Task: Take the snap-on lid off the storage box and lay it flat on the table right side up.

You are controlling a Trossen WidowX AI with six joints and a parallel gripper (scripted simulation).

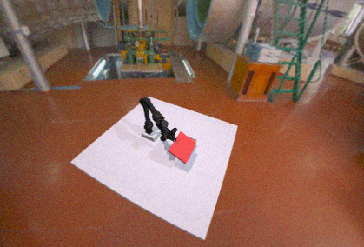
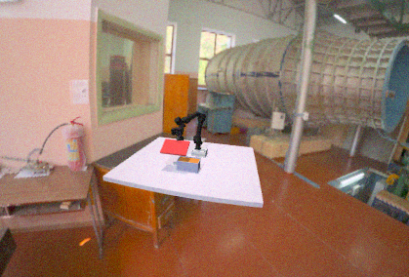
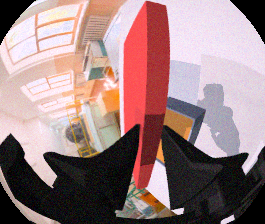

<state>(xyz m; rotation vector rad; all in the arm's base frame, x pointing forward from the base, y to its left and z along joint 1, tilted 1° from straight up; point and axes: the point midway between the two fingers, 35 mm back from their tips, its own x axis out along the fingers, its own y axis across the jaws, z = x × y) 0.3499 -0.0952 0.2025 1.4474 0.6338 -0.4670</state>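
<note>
Right now my gripper tip is 7 cm short of the red lid, 3 cm above it and 1 cm to the right of it. Also, from my gripper tip: storage box 18 cm below, 14 cm to the left, 5 cm ahead.
</note>
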